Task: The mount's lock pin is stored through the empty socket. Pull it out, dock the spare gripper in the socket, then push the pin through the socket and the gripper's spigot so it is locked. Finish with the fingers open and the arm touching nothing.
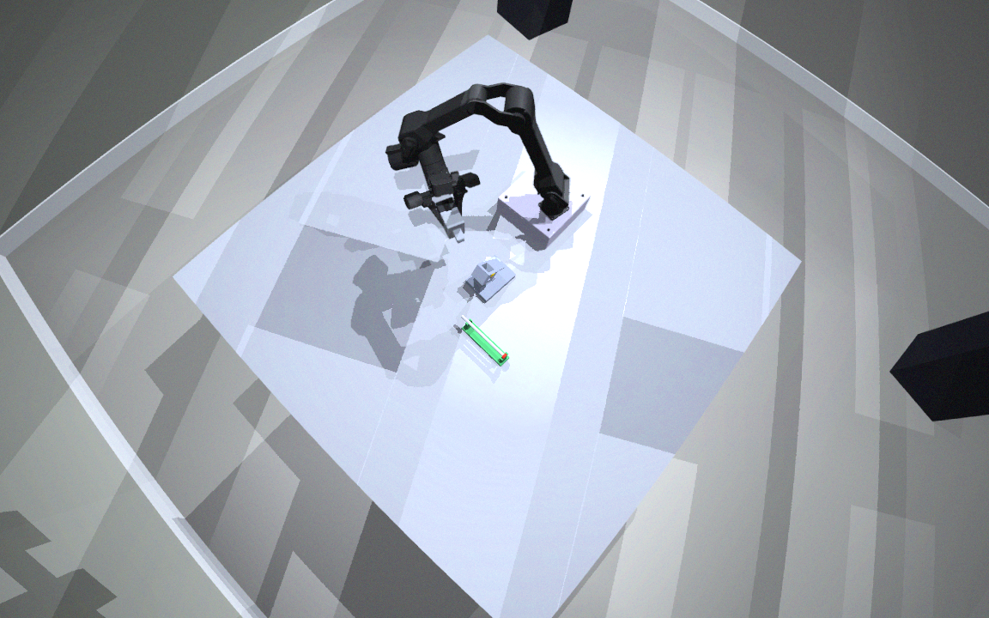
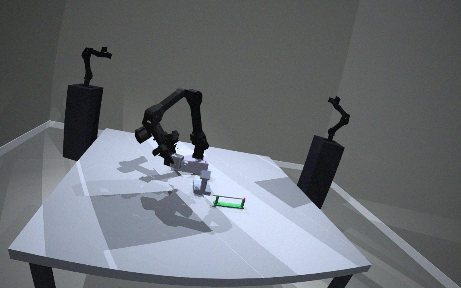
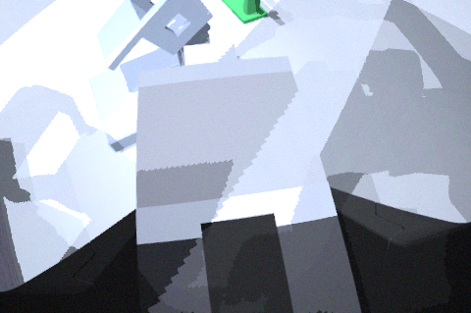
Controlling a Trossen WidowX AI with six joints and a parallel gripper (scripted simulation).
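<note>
The socket is 150 mm to the left of my gripper tip and 60 mm below it. The rest, counted from my gripper tip: spare gripper: 10 mm above; then cradle: 100 mm ahead, 280 mm to the left, 90 mm below.
</note>
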